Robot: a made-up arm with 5 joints.
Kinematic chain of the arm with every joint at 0, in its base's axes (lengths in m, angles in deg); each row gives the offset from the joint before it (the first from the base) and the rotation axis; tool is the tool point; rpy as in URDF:
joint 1: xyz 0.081 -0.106 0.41 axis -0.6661 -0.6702 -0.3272
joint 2: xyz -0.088 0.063 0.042 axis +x
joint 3: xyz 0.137 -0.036 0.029 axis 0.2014 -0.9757 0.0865
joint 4: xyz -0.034 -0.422 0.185 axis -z
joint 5: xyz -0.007 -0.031 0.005 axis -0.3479 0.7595 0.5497
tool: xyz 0.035 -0.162 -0.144 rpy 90 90 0
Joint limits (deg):
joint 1: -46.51..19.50
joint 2: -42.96..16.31
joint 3: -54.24..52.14
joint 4: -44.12..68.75
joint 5: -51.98..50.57
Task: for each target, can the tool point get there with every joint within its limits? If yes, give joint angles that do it. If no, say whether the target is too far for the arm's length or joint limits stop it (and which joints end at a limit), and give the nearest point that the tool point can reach.
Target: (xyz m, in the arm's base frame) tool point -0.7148 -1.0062 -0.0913
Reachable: no: too far | nearest point -0.0682 -0.5265 0.0975 | short by 0.827 m
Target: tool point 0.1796 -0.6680 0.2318
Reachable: yes | joints -36.33 -0.53 9.43 15.56 0.99
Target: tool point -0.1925 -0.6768 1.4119
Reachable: no: too far | nearest point -0.0479 -0.4069 1.0049 | short by 0.509 m
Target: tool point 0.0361 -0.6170 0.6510
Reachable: yes | joints -4.76 -25.95 24.22 55.51 -36.86
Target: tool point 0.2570 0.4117 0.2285
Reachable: no: joint limits stop it (at a limit: joint 1, joint 2, joint 4, joint 5) | nearest point 0.2388 -0.4082 0.0390 | short by 0.842 m
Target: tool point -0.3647 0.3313 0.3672
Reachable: no: joint limits stop it (at a limit: joint 1, joint 2, joint 4) | nearest point -0.1883 -0.1219 0.9628 | short by 0.769 m
